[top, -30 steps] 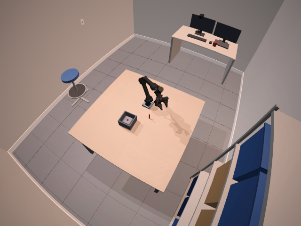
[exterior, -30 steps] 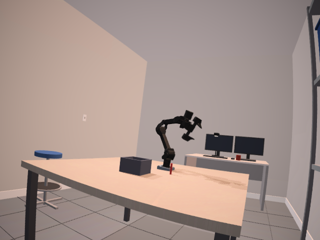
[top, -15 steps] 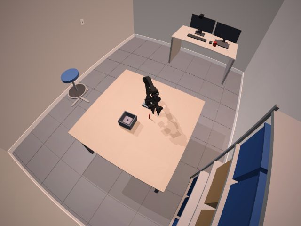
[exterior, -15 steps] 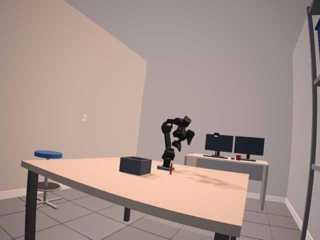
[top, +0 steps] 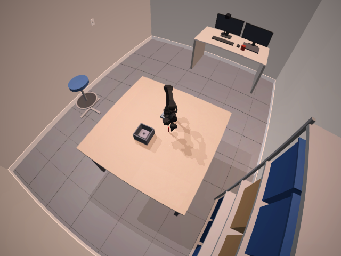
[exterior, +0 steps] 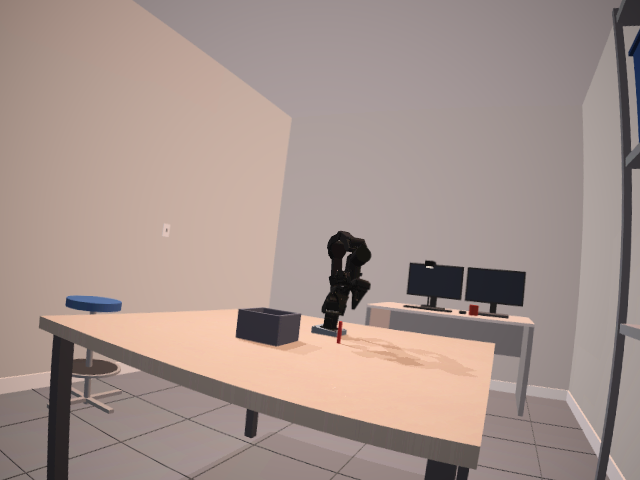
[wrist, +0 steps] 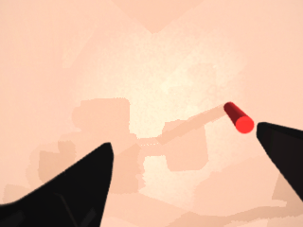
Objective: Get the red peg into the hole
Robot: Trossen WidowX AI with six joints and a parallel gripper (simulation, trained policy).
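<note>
The red peg lies 3 cm behind my gripper tip, 3 cm to the right of it and 8 cm below it. From my gripper tip the other things lie so: dark box: 15 cm ahead, 22 cm to the right, 10 cm below; plate: 15 cm ahead, 22 cm to the right, 8 cm below.
</note>
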